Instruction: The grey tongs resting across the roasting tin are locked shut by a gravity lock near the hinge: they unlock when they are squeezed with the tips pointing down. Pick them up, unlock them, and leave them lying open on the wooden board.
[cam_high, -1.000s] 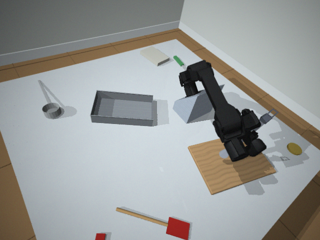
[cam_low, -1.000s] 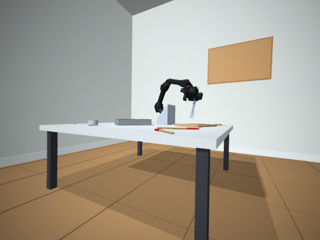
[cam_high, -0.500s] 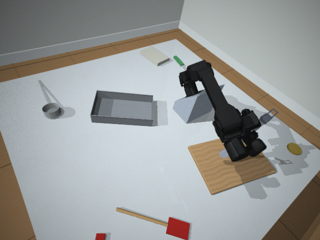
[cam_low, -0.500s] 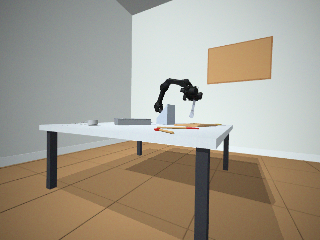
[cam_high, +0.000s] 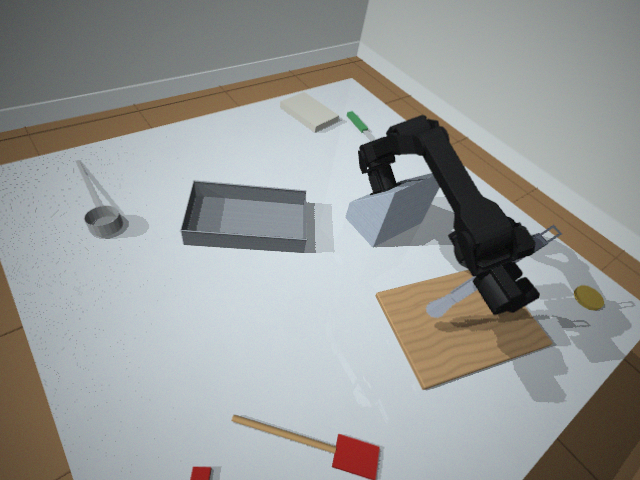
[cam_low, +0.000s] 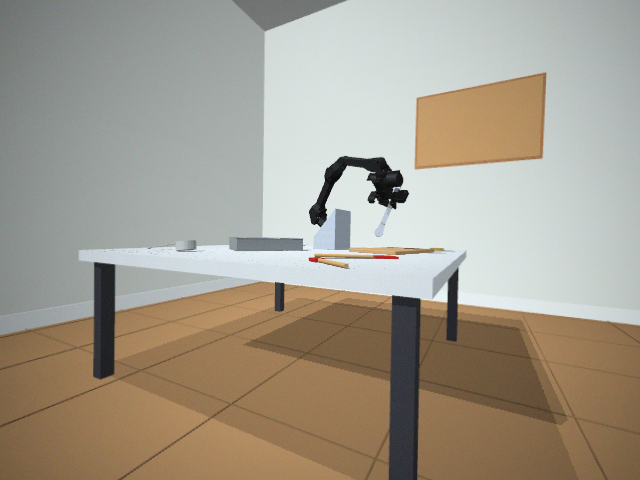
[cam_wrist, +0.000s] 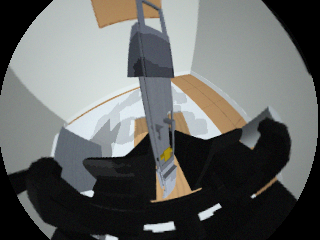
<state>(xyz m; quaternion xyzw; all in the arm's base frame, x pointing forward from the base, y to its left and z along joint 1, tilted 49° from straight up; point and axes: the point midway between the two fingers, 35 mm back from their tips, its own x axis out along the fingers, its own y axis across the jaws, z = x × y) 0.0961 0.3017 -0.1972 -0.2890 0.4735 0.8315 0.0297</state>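
Right now my gripper tip is 200 mm above the wooden board and 10 mm short of it. The rest, counted from my gripper tip: grey roasting tin: 540 mm to the right, 250 mm ahead, 180 mm below; then red-bladed spatula: 460 mm ahead, 200 mm below, 20 mm to the right; then yellow disc: 330 mm behind, 190 mm below, 180 mm to the left.
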